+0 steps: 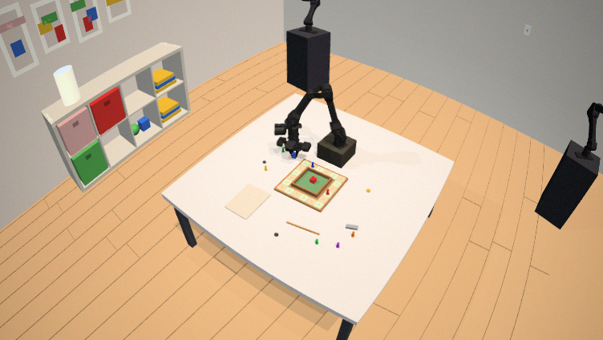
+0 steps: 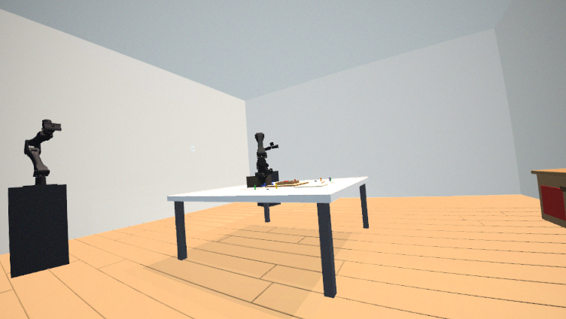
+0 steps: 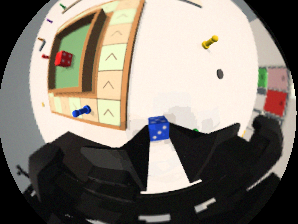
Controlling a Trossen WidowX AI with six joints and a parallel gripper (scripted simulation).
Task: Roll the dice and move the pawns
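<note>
My gripper tip is now 33 cm to the right of the red pawn and 6 cm short of it. The rest, counted from my gripper tip: blue pawn 13 cm to the left, 2 cm behind; then yellow pawn 18 cm ahead, 4 cm to the right, 1 cm below; then cream card 40 cm ahead, 9 cm to the left, 2 cm below.
</note>
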